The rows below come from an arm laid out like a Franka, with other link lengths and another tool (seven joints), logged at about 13 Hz.
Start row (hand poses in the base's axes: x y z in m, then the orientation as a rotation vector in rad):
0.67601, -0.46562, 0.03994, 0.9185, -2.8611, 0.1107
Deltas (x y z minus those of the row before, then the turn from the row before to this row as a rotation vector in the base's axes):
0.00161, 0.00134, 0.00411, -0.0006, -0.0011, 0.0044
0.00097, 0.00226, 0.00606, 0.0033, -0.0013, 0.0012
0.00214, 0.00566, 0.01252, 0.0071, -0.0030, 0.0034
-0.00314, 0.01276, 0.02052, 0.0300, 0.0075, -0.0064
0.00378, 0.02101, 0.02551, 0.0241, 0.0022, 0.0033
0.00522, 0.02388, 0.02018, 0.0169, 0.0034, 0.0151
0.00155, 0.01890, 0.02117, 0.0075, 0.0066, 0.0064
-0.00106, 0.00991, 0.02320, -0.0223, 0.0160, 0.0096
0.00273, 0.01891, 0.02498, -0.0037, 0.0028, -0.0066
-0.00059, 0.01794, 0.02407, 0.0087, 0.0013, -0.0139
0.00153, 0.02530, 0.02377, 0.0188, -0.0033, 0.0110
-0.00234, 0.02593, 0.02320, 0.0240, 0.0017, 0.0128
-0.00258, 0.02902, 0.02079, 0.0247, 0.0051, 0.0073
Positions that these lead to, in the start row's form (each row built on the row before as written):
0.67762, -0.46428, 0.04405, 0.9250, -2.8600, 0.1125
0.67859, -0.46202, 0.05011, 0.9276, -2.8617, 0.1086
0.68073, -0.45636, 0.06263, 0.9344, -2.8652, 0.1003
0.67759, -0.44360, 0.08315, 0.9289, -2.8703, 0.0532
0.68137, -0.42259, 0.10866, 0.9374, -2.8736, 0.0179
0.68659, -0.39871, 0.12884, 0.9612, -2.8680, -0.0066
0.68814, -0.37981, 0.15001, 0.9699, -2.8609, -0.0199
0.68708, -0.36990, 0.17321, 0.9748, -2.8357, 0.0051
0.68981, -0.35099, 0.19819, 0.9639, -2.8353, 0.0083
0.68922, -0.33305, 0.22226, 0.9456, -2.8431, -0.0062
0.69075, -0.30775, 0.24603, 0.9658, -2.8457, -0.0302
0.68841, -0.28182, 0.26923, 0.9881, -2.8438, -0.0640
0.68583, -0.25280, 0.29002, 1.0016, -2.8413, -0.1010

